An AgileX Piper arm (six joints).
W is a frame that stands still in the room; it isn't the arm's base.
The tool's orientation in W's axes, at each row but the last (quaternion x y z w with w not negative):
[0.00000, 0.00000, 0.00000, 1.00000]
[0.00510, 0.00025, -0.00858, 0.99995]
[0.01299, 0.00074, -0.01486, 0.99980]
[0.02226, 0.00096, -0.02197, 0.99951]
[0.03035, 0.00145, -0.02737, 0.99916]
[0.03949, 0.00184, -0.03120, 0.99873]
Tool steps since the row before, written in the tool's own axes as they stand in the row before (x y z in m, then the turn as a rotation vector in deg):
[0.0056, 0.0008, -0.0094, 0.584, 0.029, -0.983]
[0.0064, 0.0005, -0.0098, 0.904, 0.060, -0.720]
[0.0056, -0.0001, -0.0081, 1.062, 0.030, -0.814]
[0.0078, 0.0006, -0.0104, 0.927, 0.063, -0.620]
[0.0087, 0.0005, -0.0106, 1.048, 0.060, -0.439]
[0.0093, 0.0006, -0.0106, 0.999, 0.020, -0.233]
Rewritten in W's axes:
[0.0056, 0.0008, -0.0094, 0.584, 0.029, -0.983]
[0.0064, 0.0005, -0.0098, 0.905, 0.052, -0.720]
[0.0056, -0.0001, -0.0081, 1.062, 0.020, -0.815]
[0.0078, 0.0007, -0.0104, 0.928, 0.050, -0.619]
[0.0087, 0.0007, -0.0106, 1.049, 0.029, -0.439]
[0.0093, 0.0009, -0.0106, 0.998, -0.024, -0.237]

